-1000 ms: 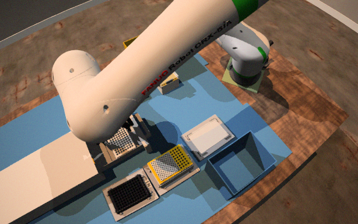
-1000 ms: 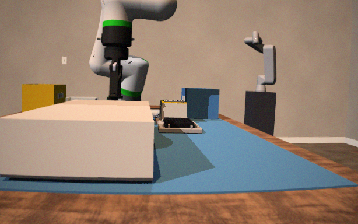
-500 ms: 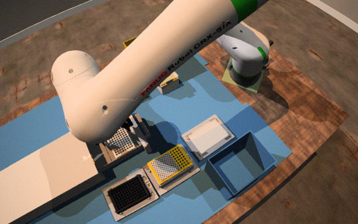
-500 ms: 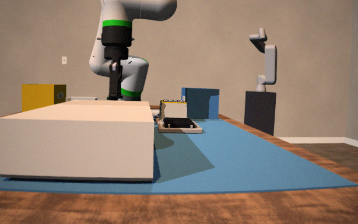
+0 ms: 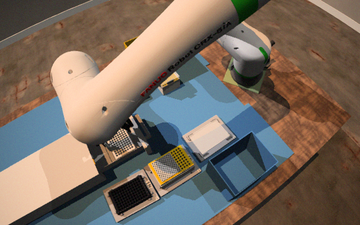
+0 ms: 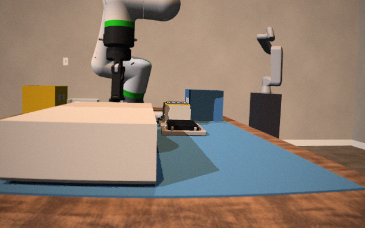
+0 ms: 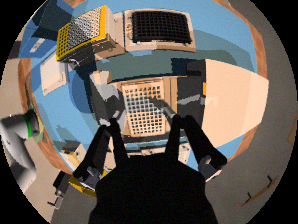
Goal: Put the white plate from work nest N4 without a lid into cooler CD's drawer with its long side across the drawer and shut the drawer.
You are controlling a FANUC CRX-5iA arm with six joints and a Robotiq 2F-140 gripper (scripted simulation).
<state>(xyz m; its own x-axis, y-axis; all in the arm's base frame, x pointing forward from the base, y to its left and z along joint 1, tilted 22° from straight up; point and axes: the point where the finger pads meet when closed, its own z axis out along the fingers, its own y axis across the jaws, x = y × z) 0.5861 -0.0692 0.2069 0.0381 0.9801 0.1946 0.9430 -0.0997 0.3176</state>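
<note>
My hand is 20 mm above the white plate. From my hand the other things lie so: black plate 190 mm to the left, 60 mm ahead, 20 mm below; drawer 40 mm ahead, 20 mm below; yellow rack 190 mm to the left, 110 mm behind, 10 mm above.
</note>
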